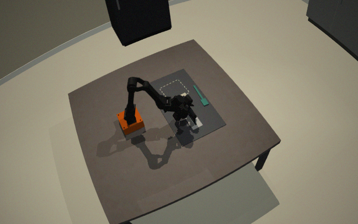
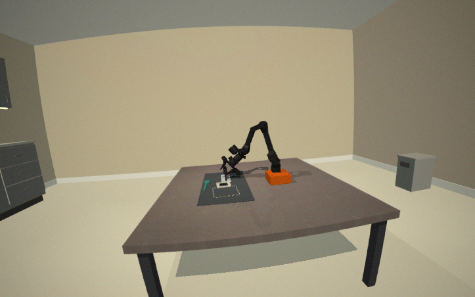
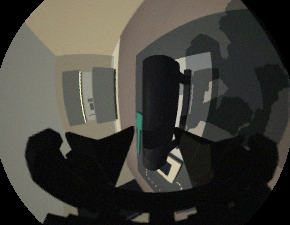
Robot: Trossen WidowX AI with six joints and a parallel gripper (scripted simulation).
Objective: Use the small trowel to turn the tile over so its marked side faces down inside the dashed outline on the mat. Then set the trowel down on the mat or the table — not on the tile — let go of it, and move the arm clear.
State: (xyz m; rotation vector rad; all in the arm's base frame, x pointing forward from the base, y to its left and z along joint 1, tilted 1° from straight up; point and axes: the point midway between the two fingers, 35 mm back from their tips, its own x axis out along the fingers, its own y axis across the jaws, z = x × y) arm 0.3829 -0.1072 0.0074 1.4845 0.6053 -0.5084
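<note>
My gripper tip is 20 mm past the small trowel and 20 mm above it. The rest, counted from my gripper tip: tile (140 mm to the left, 50 mm below); teal trowel (130 mm ahead, 100 mm to the left, 50 mm below).
</note>
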